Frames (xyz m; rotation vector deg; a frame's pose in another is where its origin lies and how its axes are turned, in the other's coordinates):
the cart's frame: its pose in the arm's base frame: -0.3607 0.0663 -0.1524 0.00 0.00 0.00
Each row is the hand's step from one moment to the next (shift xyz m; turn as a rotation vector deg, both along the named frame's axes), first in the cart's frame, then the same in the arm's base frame.
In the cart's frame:
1: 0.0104 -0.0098 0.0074 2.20 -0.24 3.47
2: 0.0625 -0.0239 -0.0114 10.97 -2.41 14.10
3: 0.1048 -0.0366 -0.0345 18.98 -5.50 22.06
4: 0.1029 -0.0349 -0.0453 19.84 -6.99 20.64
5: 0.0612 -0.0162 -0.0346 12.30 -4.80 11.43
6: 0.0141 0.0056 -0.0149 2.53 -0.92 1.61
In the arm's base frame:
1: 0.0104 -0.0098 0.0074 2.20 -0.24 3.47
2: 0.0625 -0.0239 -0.0114 10.97 -2.41 14.10
3: 0.1048 -0.0366 -0.0345 18.98 -5.50 22.06
4: 0.1029 -0.0349 -0.0453 19.84 -6.99 20.64
5: 0.0612 -0.0162 -0.0346 12.30 -4.80 11.43
6: 0.0141 0.0056 -0.0149 2.53 -0.92 1.61

